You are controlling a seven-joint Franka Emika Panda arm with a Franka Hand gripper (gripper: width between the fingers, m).
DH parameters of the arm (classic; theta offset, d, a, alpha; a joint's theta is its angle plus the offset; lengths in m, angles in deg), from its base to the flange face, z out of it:
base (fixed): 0 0 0 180
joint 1: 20.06 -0.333 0 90
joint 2: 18.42 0 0 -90
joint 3: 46.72 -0.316 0.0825 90
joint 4: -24.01 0 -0.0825 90
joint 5: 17.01 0.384 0 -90
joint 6: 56.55 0 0.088 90
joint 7: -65.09 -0.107 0 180
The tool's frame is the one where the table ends.
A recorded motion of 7 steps. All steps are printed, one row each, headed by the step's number.
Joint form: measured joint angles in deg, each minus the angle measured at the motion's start. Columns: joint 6, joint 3, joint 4, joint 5, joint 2, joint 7, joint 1.
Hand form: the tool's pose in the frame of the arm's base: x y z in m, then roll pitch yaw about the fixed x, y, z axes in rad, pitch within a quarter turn. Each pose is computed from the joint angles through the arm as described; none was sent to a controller.
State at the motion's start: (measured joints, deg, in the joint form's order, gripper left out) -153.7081 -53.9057 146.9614 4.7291 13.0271 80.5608 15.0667
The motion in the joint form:
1: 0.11 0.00 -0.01 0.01 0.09 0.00 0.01
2: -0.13 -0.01 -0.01 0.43 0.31 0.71 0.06
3: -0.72 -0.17 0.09 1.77 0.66 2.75 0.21
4: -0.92 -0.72 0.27 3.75 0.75 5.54 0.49
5: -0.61 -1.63 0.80 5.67 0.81 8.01 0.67
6: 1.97 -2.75 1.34 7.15 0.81 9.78 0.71
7: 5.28 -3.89 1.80 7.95 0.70 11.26 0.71
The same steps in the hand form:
1: 0.4083 -0.1701 0.1237 -2.4066 0.8574 -0.1077
2: 0.4084 -0.1699 0.1220 -2.3927 0.8485 -0.0995
3: 0.4094 -0.1682 0.1191 -2.3531 0.8200 -0.0765
4: 0.4119 -0.1634 0.1190 -2.2929 0.7793 -0.0388
5: 0.4129 -0.1532 0.1187 -2.2259 0.7490 0.0094
6: 0.4109 -0.1372 0.1213 -2.1284 0.7448 0.0938
7: 0.4078 -0.1211 0.1261 -2.0277 0.7431 0.1924

